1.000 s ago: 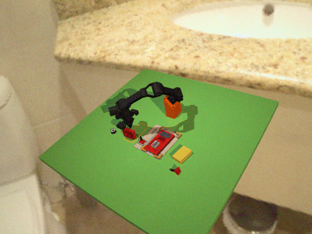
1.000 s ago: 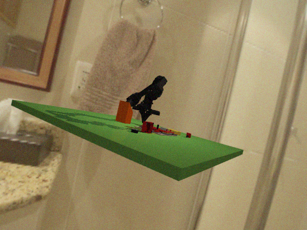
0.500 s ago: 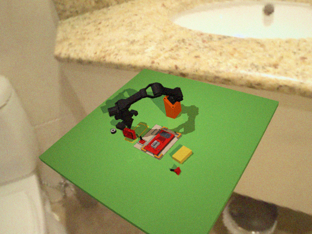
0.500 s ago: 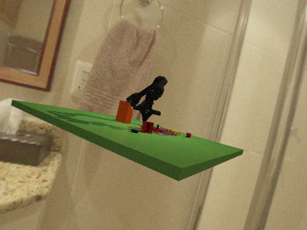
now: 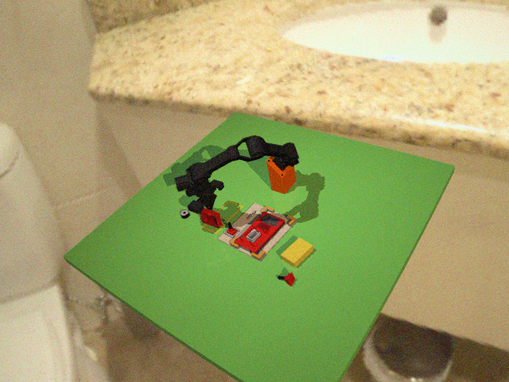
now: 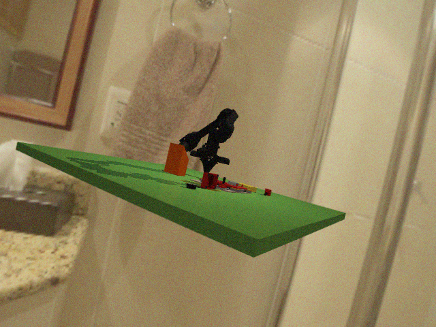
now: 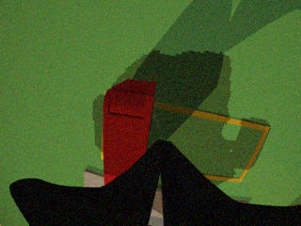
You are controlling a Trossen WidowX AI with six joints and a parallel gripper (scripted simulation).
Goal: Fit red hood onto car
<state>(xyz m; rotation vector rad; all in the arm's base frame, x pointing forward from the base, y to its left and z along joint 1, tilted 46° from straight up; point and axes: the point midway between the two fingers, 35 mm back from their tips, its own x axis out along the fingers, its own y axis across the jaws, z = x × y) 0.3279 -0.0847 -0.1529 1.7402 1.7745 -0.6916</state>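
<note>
Now: gripper tip 40 mm short of the black wheel, 140 mm to the left of it and 50 mm above it. Also, from my gripper tip: red hood 20 mm ahead, 10 mm to the left, 20 mm below; then yellow block 10 mm ahead, 440 mm to the left, 40 mm below; then jig 20 mm behind, 230 mm to the left, 40 mm below.
</note>
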